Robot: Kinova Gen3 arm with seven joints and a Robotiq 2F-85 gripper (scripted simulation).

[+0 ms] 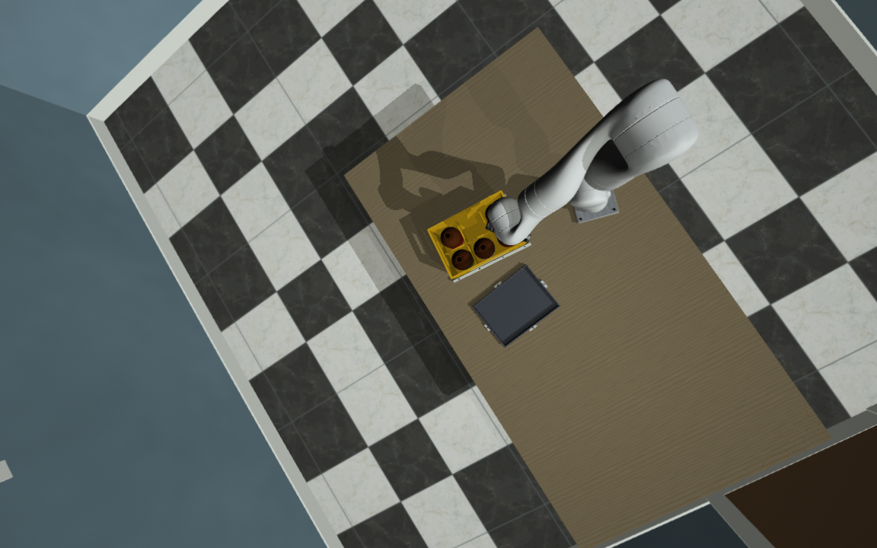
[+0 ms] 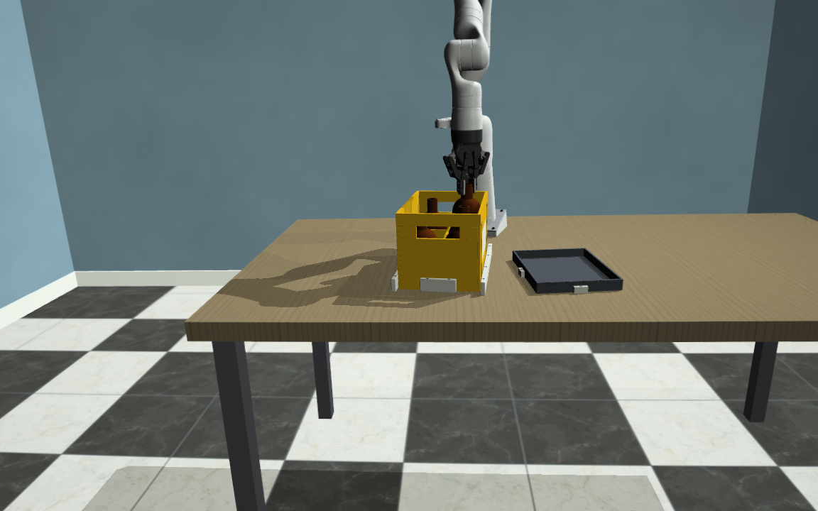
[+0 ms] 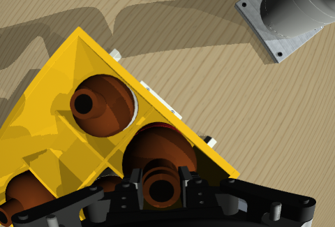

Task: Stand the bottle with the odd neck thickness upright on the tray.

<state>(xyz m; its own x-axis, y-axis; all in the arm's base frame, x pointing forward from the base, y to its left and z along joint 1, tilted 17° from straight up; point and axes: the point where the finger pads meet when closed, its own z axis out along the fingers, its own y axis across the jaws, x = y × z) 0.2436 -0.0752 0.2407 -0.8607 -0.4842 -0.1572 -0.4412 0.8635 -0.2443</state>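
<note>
My gripper is now 70 mm above the brown bottle. From my hand the other things lie so: yellow crate 110 mm below, 70 mm to the right, 70 mm ahead; dark tray 200 mm to the left, 180 mm below, 150 mm ahead.
</note>
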